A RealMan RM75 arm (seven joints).
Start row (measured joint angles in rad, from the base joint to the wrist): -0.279, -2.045, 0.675, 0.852, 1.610, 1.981, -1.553
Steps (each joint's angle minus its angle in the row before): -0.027, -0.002, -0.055, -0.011, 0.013, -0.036, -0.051; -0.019, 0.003, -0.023, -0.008, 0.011, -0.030, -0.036; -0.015, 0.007, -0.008, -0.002, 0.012, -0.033, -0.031; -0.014, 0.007, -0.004, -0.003, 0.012, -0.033, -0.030; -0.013, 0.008, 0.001, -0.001, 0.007, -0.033, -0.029; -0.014, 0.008, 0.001, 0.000, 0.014, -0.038, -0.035; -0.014, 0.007, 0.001, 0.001, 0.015, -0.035, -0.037; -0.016, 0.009, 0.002, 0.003, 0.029, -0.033, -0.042
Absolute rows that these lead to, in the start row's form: -0.306, -2.047, 0.620, 0.841, 1.623, 1.945, -1.604; -0.325, -2.044, 0.597, 0.833, 1.634, 1.915, -1.640; -0.340, -2.037, 0.589, 0.831, 1.646, 1.882, -1.671; -0.354, -2.030, 0.585, 0.828, 1.658, 1.849, -1.701; -0.367, -2.022, 0.586, 0.827, 1.665, 1.816, -1.730; -0.381, -2.014, 0.587, 0.827, 1.679, 1.778, -1.765; -0.395, -2.007, 0.588, 0.828, 1.694, 1.743, -1.802; -0.411, -1.998, 0.590, 0.831, 1.723, 1.710, -1.844
